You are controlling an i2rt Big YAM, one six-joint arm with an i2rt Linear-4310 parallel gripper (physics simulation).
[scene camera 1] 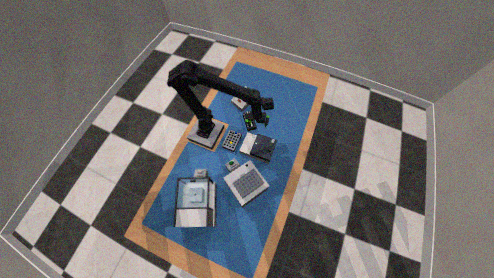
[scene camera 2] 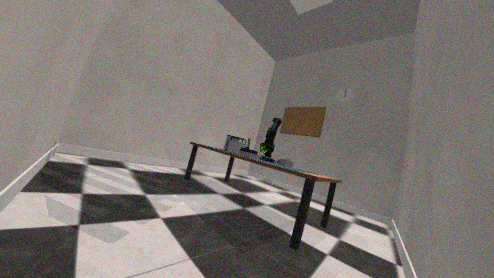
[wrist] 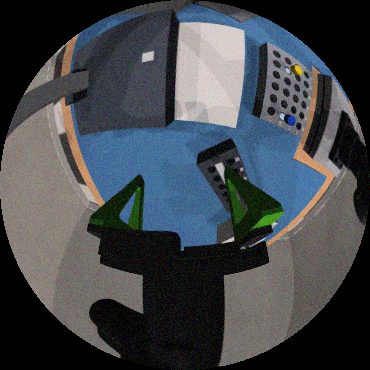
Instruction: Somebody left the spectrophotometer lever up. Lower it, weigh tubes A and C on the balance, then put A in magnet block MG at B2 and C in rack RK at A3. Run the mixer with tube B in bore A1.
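Frame: origin at the arm's base, x left, y ahead, z down, level; centimetres.
Seen in the pictures: gripper, between the fingertips: (scene camera 1: 258,126) (scene camera 2: 262,152) (wrist: 181,173); arm's base, origin of its link: (scene camera 1: 205,129).
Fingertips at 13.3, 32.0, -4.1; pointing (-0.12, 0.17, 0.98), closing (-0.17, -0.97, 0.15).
Offsets run from my fingertips to a thing's top centre, as dx, dy, dz. "*": to the spot under its first point.
My gripper (scene camera 1: 258,120) (scene camera 2: 265,148) (wrist: 181,173) is open and empty, fingers pointing down over the mat beside the small dark block @[+4.6, -7.8, +2.9] (scene camera 1: 248,125) (wrist: 212,171), likely the magnet block. A pale piece shows on it beside my right finger; I cannot tell what it is. The dark and white spectrophotometer @[* -12.8, +10.1, -1.9] (scene camera 1: 265,146) (wrist: 125,95) has its grey lever @[-12.0, +11.6, -12.3] (scene camera 2: 249,142) (wrist: 55,92) raised. The grey tube rack (scene camera 1: 232,141) (wrist: 283,90) holds a yellow-capped tube (wrist: 297,69) and a blue-capped tube @[-8.7, -12.1, +2.3] (wrist: 290,120); letters are unreadable. The glass-walled balance @[-53.9, -15.2, -14.5] (scene camera 1: 195,216) and the mixer @[-35.1, +3.2, -11.3] (scene camera 1: 245,183) stand farther off.
A green-button box @[-29.0, -6.2, +0.2] (scene camera 1: 232,163) stands against the mixer. A small pale box @[-41.0, -21.1, +0.2] (scene camera 1: 200,173) stands by the balance. Another pale box with a red spot @[+19.6, -18.3, +0.7] (scene camera 1: 239,103) stands beyond the dark block. The arm's base (scene camera 1: 206,138) is beside the rack on the table's wooden edge.
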